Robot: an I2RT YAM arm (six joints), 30 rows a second.
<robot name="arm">
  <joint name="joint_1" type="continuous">
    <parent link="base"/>
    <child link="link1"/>
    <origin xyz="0 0 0.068"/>
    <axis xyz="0 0 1"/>
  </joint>
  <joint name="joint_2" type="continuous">
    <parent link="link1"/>
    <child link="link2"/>
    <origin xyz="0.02 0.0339 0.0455"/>
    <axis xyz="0 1 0"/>
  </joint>
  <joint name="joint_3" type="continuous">
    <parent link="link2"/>
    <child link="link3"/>
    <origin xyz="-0.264 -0.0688 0"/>
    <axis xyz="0 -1 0"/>
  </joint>
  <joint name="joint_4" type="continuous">
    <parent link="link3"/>
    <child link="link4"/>
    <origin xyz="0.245 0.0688 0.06"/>
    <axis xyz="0 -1 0"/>
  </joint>
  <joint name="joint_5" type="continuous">
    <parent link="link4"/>
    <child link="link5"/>
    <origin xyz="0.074 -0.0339 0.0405"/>
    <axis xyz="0 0 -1"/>
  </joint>
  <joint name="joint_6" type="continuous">
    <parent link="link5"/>
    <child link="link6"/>
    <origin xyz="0.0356 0 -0.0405"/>
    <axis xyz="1 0 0"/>
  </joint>
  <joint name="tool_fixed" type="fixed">
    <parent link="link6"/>
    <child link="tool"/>
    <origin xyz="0 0 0" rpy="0 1.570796 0"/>
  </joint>
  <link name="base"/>
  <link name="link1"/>
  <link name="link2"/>
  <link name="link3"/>
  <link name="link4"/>
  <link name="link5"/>
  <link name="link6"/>
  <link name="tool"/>
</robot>
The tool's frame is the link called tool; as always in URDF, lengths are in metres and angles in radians. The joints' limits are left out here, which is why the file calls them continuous.
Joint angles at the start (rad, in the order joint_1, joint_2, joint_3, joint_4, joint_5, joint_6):
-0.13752 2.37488 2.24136 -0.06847 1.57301 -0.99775
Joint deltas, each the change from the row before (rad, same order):
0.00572 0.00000 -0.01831 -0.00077 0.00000 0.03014
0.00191 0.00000 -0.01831 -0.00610 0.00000 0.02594
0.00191 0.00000 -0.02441 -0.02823 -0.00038 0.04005
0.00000 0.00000 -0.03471 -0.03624 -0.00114 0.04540
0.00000 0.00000 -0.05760 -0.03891 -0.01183 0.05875
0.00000 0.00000 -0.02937 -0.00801 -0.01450 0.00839
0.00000 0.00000 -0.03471 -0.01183 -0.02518 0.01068
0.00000 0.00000 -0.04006 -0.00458 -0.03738 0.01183
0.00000 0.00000 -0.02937 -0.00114 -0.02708 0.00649
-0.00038 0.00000 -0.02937 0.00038 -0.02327 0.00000
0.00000 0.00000 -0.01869 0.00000 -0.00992 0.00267
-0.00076 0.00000 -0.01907 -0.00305 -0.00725 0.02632
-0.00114 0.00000 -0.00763 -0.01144 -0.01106 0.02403
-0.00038 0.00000 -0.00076 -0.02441 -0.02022 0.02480
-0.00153 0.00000 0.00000 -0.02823 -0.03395 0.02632
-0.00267 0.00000 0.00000 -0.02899 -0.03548 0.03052
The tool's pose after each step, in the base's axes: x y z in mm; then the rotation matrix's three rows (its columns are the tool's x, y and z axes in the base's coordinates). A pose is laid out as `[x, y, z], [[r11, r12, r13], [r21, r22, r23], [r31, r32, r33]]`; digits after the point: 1 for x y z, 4 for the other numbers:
[524.2, -105.4, 302.7], [[-0.9196, 0.3695, -0.1336], [0.1237, -0.0502, -0.9910], [-0.3729, -0.9279, 0.0005]]
[524.4, -104.4, 296.3], [[-0.9193, 0.3710, -0.1317], [0.1219, -0.0498, -0.9913], [-0.3743, -0.9273, 0.0005]]
[523.9, -103.3, 286.4], [[-0.9241, 0.3595, -0.1294], [0.1204, -0.0474, -0.9916], [-0.3626, -0.9319, 0.0005]]
[522.5, -103.1, 272.7], [[-0.9331, 0.3358, -0.1283], [0.1206, -0.0437, -0.9917], [-0.3387, -0.9409, 0.0003]]
[519.7, -102.8, 251.5], [[-0.9462, 0.3014, -0.1178], [0.1137, -0.0309, -0.9930], [-0.3029, -0.9530, -0.0050]]
[518.4, -102.6, 241.4], [[-0.9557, 0.2750, -0.1053], [0.1046, -0.0172, -0.9944], [-0.2753, -0.9613, -0.0124]]
[516.6, -102.3, 229.2], [[-0.9665, 0.2424, -0.0845], [0.0884, 0.0053, -0.9961], [-0.2410, -0.9702, -0.0265]]
[514.6, -102.0, 215.6], [[-0.9756, 0.2126, -0.0547], [0.0639, 0.0366, -0.9973], [-0.2101, -0.9764, -0.0493]]
[512.9, -101.7, 205.8], [[-0.9811, 0.1903, -0.0342], [0.0464, 0.0596, -0.9971], [-0.1877, -0.9799, -0.0673]]
[510.7, -101.5, 196.2], [[-0.9865, 0.1625, -0.0180], [0.0314, 0.0800, -0.9963], [-0.1604, -0.9835, -0.0840]]
[509.1, -101.2, 190.2], [[-0.9891, 0.1470, -0.0118], [0.0252, 0.0894, -0.9957], [-0.1453, -0.9851, -0.0921]]
[507.0, -101.3, 184.0], [[-0.9884, 0.1515, -0.0090], [0.0239, 0.0967, -0.9950], [-0.1499, -0.9837, -0.0993]]
[505.7, -101.7, 180.7], [[-0.9876, 0.1569, -0.0036], [0.0206, 0.1067, -0.9941], [-0.1556, -0.9818, -0.1086]]
[504.8, -101.6, 178.6], [[-0.9876, 0.1569, 0.0083], [0.0115, 0.1249, -0.9921], [-0.1567, -0.9797, -0.1252]]
[504.0, -102.0, 176.1], [[-0.9875, 0.1552, 0.0278], [-0.0036, 0.1546, -0.9880], [-0.1577, -0.9757, -0.1521]]
[503.0, -103.0, 173.5], [[-0.9866, 0.1568, 0.0458], [-0.0160, 0.1862, -0.9824], [-0.1626, -0.9699, -0.1812]]

